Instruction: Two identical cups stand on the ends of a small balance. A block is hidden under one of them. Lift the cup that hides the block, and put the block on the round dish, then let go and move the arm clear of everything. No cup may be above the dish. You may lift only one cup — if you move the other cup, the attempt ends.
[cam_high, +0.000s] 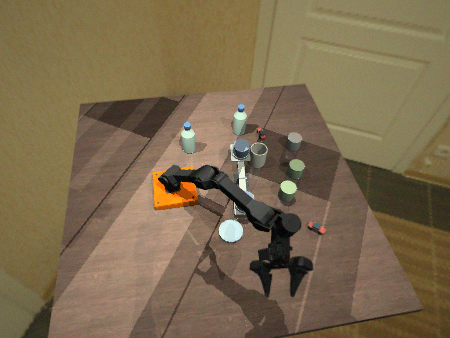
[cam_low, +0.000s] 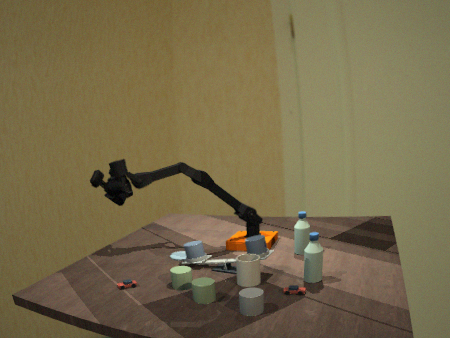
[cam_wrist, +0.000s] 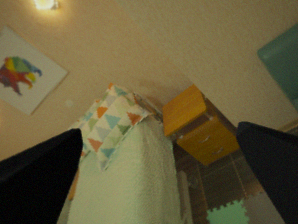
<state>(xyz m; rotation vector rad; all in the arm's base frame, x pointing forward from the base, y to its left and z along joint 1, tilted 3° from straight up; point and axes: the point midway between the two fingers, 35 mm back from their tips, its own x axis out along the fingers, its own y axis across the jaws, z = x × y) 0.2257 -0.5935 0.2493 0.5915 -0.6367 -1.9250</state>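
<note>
My gripper tip is 430 mm to the right of the blue-grey cup, 220 mm above it and 70 mm short of it. Also, from my gripper tip: pale green block 450 mm to the left, 240 mm below, 80 mm ahead; pale blue round dish 360 mm to the left, 280 mm below, 10 mm behind; balance beam 580 mm to the left, 250 mm below, 110 mm ahead.
</note>
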